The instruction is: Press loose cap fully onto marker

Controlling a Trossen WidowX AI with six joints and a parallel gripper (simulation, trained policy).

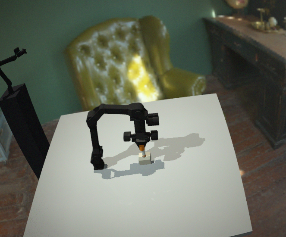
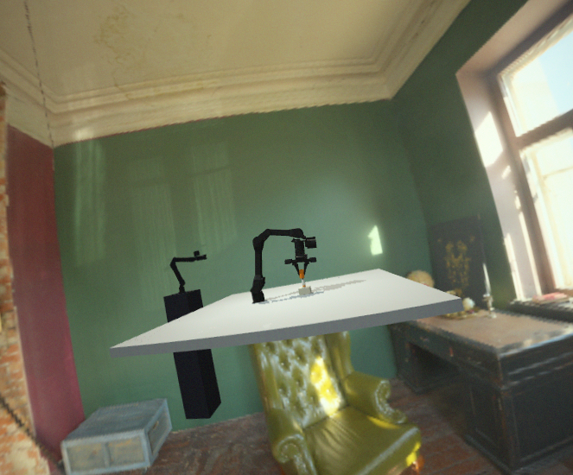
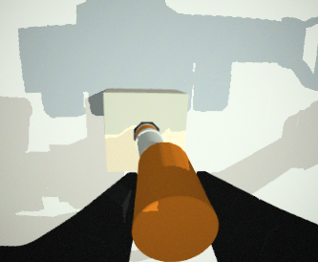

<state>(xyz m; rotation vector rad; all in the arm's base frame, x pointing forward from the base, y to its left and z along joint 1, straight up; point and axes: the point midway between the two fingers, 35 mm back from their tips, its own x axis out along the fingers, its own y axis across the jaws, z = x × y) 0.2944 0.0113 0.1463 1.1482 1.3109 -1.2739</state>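
Right now the pale holder block is 90 mm below my gripper tip. The rest, counted from my gripper tip: orange cap (10 mm above).
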